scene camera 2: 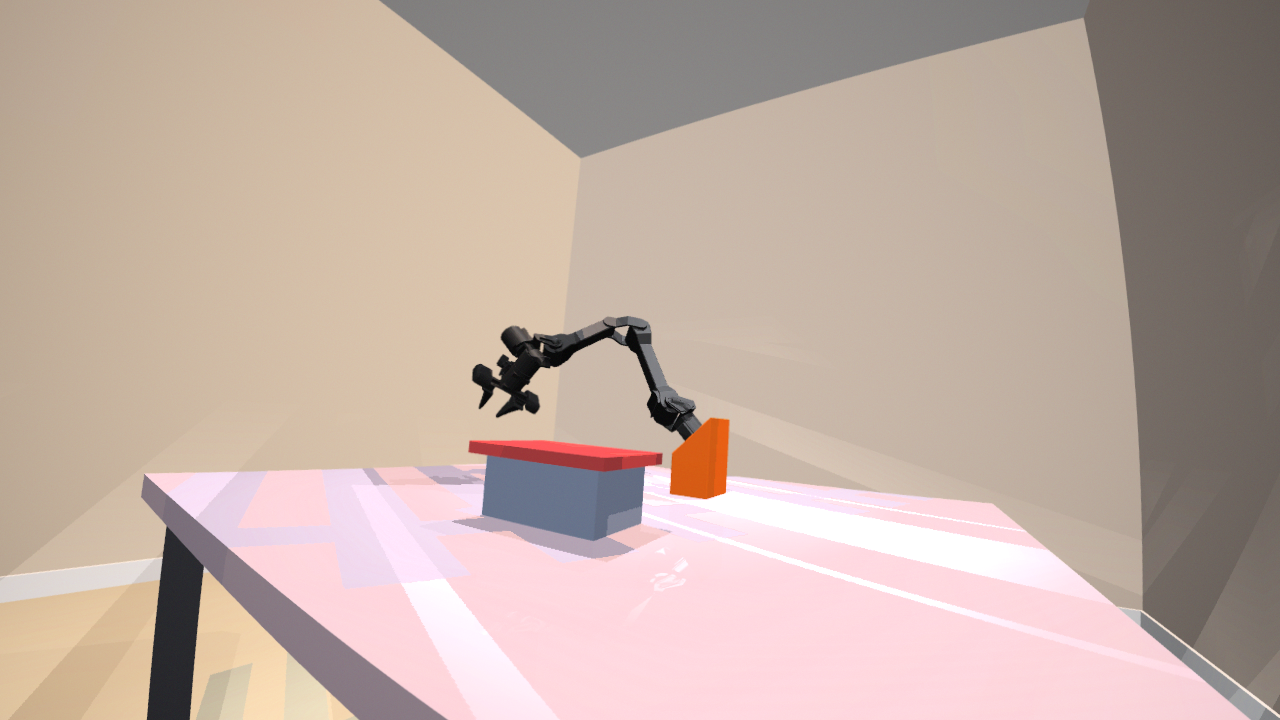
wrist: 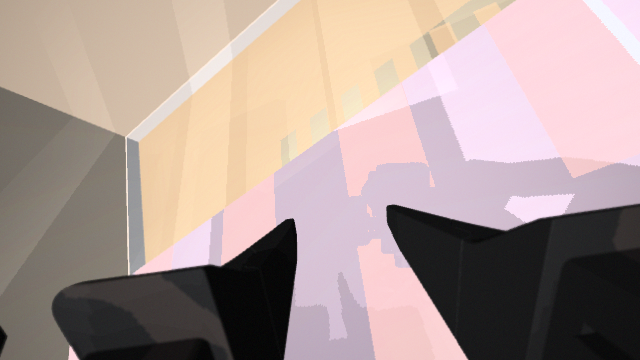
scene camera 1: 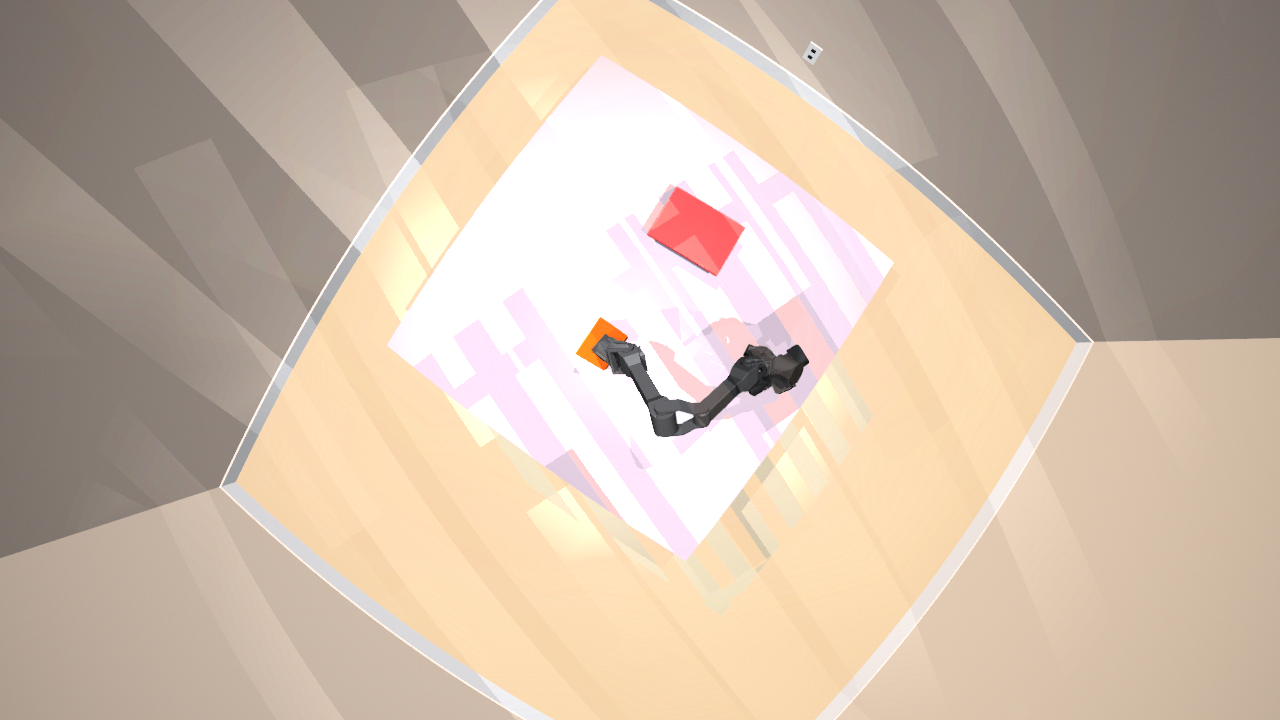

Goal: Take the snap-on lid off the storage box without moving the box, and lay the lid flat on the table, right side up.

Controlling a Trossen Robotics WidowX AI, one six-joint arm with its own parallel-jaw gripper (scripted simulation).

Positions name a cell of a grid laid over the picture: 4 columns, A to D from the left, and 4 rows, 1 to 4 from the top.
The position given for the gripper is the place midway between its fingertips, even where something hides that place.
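There's a red lid (scene camera 1: C2) here, and you get the lid (scene camera 2: B3) as well, but in the wrist view the lid is out of frame. There's also a grey-blue storage box (scene camera 2: B3), and in the wrist view the box is out of frame too. As for the gripper (scene camera 2: B3), it's there, and the wrist view has the gripper (wrist: C3) as well.
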